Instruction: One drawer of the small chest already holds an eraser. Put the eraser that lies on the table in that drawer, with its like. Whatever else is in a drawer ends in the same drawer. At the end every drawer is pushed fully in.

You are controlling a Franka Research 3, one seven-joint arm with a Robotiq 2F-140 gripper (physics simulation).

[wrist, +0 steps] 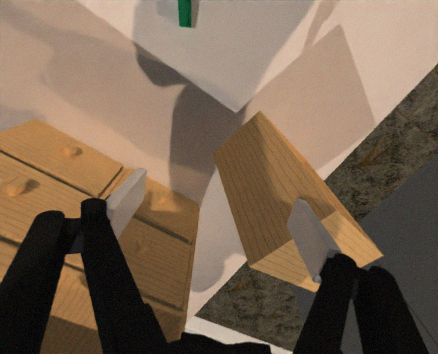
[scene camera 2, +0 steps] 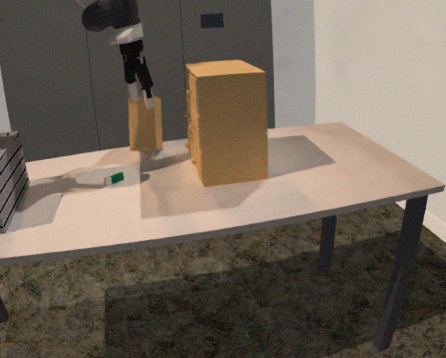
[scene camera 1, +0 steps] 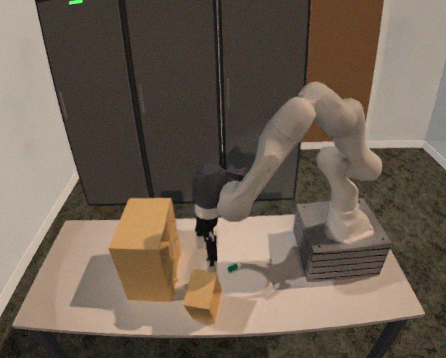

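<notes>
The green eraser with a white sleeve [scene camera 1: 233, 267] [scene camera 2: 116, 177] [wrist: 185, 14] lies on the table. The wooden chest [scene camera 1: 142, 250] [scene camera 2: 232, 125] [wrist: 165, 260] stands upright; its knobbed drawer fronts partly show in the wrist view. A loose wooden drawer [scene camera 1: 202, 296] [scene camera 2: 145, 125] [wrist: 265, 185] is apart from the chest, steeply tilted, with a knob at its low end in scene camera 2. Its inside is hidden, and no second eraser shows. My gripper [scene camera 1: 212, 265] [scene camera 2: 141, 100] [wrist: 220, 198] is open above the table, its right finger overlapping the loose drawer in the wrist view.
The arm's grey base block [scene camera 1: 345, 260] stands at the table's right in scene camera 1. The table [scene camera 1: 280, 312] [scene camera 2: 165, 230] ends close beyond the loose drawer. Dark cabinets [scene camera 1: 175, 100] [scene camera 2: 50, 90] stand behind the table.
</notes>
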